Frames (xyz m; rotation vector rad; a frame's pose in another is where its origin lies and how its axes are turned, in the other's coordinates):
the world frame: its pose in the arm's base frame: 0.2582 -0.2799 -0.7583 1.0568 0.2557 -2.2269
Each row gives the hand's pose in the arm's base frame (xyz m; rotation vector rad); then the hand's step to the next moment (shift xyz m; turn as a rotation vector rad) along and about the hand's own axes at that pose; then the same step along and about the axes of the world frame.
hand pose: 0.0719 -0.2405 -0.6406 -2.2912 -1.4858 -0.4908
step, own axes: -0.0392 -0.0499 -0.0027 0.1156 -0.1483 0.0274
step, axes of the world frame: 0.0426 -0.0294 0.0368 -0.0708 -0.1754 0.0179
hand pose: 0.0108 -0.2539 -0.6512 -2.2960 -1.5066 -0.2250
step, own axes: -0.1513 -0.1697 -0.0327 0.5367 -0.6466 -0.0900
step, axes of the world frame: 0.1247 -0.0707 0.1795 -0.4470 -0.6838 0.2166
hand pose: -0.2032 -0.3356 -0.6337 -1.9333 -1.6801 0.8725
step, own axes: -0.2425 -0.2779 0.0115 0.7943 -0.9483 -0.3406
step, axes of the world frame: 0.0251 0.0289 0.3670 -0.8444 -0.9141 0.3123
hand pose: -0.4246 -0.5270 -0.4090 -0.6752 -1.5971 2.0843
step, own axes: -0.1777 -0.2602 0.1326 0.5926 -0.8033 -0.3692
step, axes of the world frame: -0.1906 0.1838 0.2162 -0.7677 -0.7140 0.1835
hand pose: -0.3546 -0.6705 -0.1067 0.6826 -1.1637 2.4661
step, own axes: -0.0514 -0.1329 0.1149 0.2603 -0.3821 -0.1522
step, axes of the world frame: -0.1466 0.1095 -0.0027 -0.3677 -0.3084 0.0815
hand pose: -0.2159 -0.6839 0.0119 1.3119 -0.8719 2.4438
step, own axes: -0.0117 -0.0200 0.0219 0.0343 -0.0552 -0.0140
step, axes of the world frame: -0.0216 0.0174 -0.0157 -0.0548 -0.0364 0.0096
